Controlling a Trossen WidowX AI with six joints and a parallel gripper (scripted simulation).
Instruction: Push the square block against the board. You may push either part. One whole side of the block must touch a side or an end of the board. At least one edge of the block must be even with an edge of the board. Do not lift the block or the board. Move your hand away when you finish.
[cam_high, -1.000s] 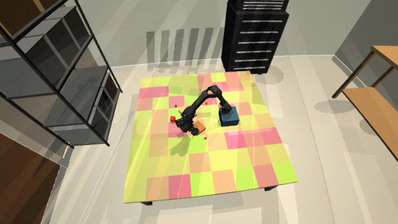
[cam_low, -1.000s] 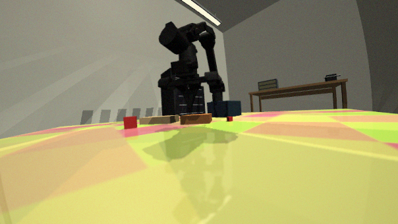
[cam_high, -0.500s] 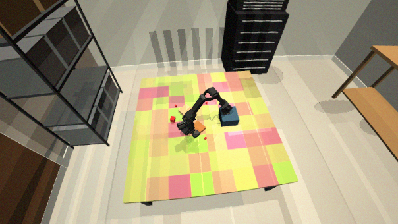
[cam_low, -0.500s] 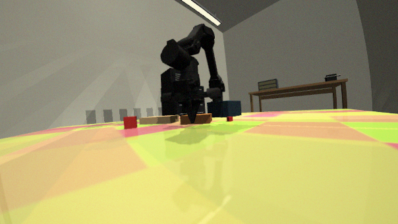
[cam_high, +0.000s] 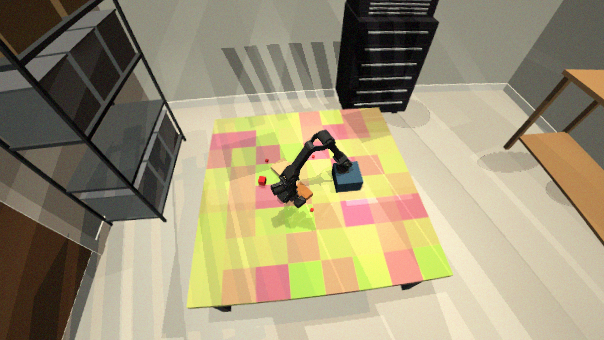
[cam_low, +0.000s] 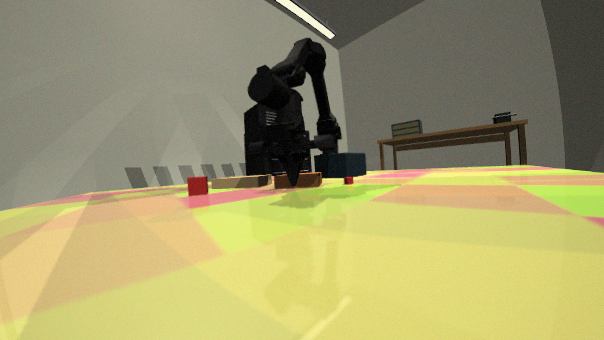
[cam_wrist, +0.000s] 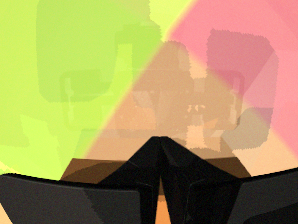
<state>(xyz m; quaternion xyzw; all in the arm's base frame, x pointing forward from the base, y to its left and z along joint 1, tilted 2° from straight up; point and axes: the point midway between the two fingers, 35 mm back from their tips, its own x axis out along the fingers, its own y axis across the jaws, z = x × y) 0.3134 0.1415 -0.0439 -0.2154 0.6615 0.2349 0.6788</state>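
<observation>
My gripper tip is 50 mm past the orange square block, 40 mm to the left of it and 10 mm below it. Round my gripper tip: tan board (220 mm to the right, 30 mm ahead, 10 mm above); then red cube (170 mm ahead, 150 mm to the right, 10 mm above).
</observation>
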